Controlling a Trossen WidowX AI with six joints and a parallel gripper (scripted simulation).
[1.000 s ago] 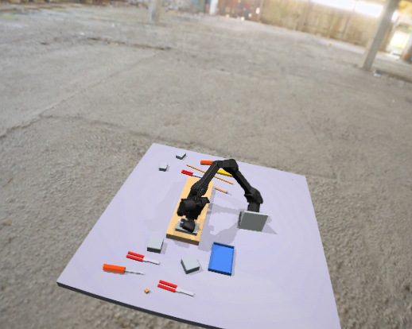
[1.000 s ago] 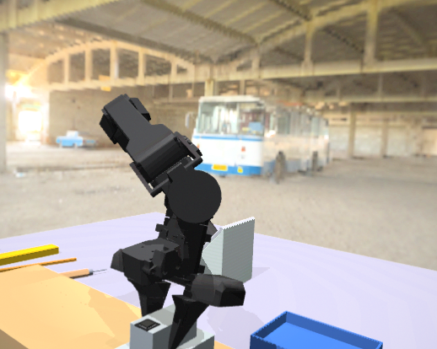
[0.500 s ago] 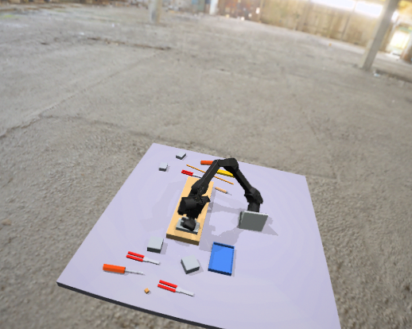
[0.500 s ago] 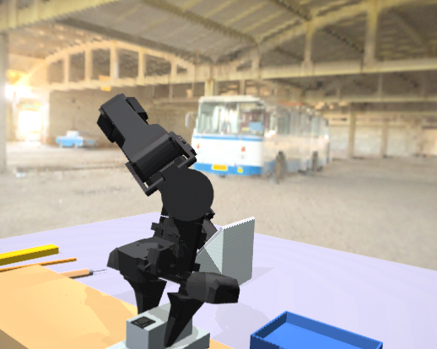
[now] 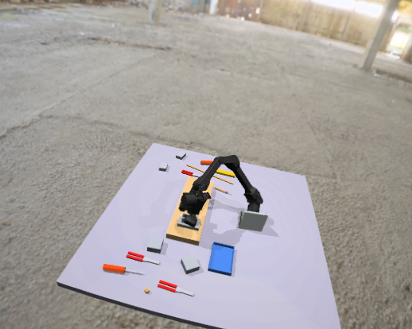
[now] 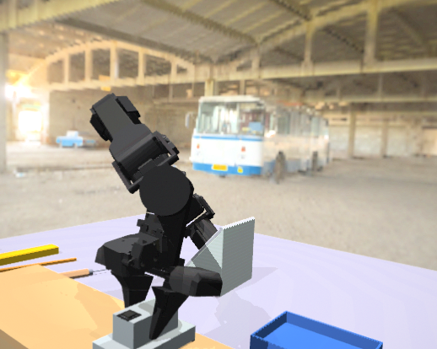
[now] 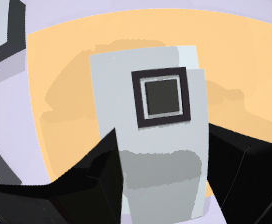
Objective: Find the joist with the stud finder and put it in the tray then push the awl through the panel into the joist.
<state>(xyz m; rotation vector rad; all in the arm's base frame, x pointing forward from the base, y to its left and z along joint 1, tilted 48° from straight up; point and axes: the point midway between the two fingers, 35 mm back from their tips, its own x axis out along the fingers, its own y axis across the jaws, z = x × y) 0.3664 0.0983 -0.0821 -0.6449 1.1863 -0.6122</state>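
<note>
Right now the blue tray is 200 mm behind my gripper tip, 170 mm to the left of it and 50 mm below it. From my gripper tip the other things lie so: wooden-handled awl: 360 mm to the right, 220 mm behind, 60 mm below; then grey stud finder: 20 mm above, 10 mm ahead; then tan cube: 400 mm to the left, 120 mm ahead, 60 mm below.
</note>
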